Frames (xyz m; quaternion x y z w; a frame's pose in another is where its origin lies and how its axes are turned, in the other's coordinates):
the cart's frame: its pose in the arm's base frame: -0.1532 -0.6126 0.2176 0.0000 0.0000 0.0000 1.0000
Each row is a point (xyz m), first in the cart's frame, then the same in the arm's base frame.
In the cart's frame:
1: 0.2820 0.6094 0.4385
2: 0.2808 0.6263 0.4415
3: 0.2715 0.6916 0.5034
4: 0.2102 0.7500 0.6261
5: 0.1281 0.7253 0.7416
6: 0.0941 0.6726 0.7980
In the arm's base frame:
1: 0.1288 -0.0032 0.6561
2: 0.1276 0.0137 0.6591
3: 0.1183 0.0790 0.7210
4: 0.0570 0.1374 0.8437
5: -0.0251 0.1127 0.9592
6: -0.0591 0.0600 1.0156

